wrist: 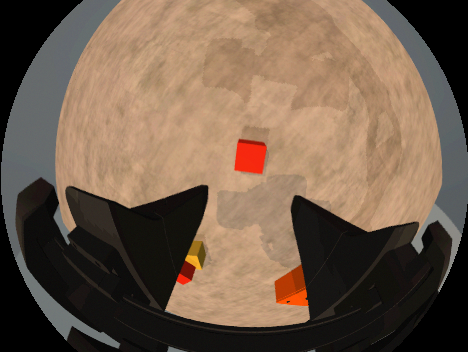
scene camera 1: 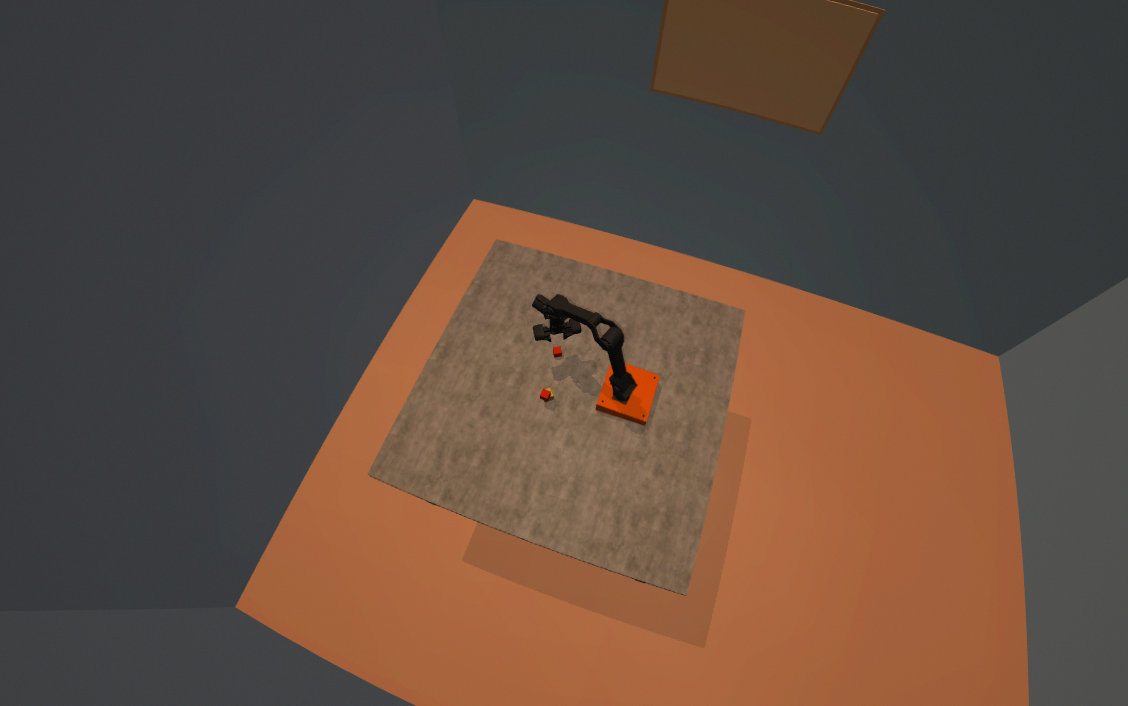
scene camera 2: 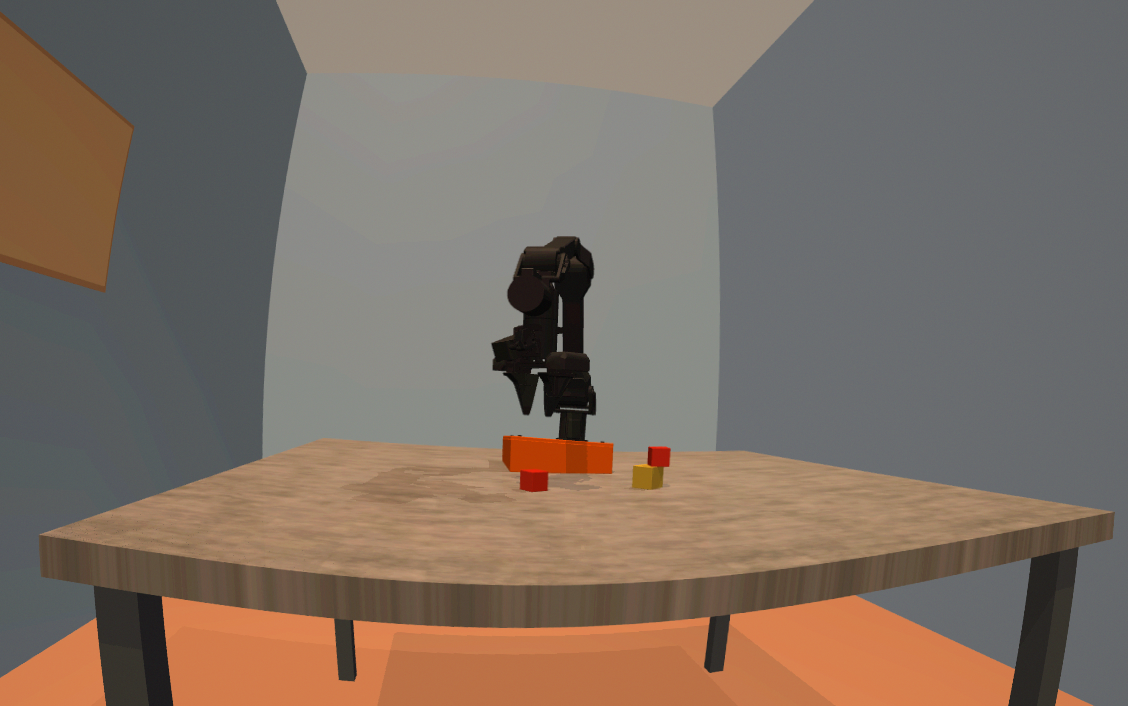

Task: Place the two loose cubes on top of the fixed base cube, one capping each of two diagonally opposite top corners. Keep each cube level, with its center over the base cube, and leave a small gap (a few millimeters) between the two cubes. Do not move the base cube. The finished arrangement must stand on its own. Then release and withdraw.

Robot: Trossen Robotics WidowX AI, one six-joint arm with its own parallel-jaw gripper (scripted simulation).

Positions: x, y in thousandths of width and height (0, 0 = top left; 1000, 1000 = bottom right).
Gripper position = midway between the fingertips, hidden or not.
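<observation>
Scene camera 2 shows the gripper (scene camera 2: 477, 589), open and holding nothing, along with a yellow cube (scene camera 2: 571, 676). In the wrist view there is a red cube (wrist: 537, 442), and the gripper (wrist: 537, 561) appears there too.
</observation>
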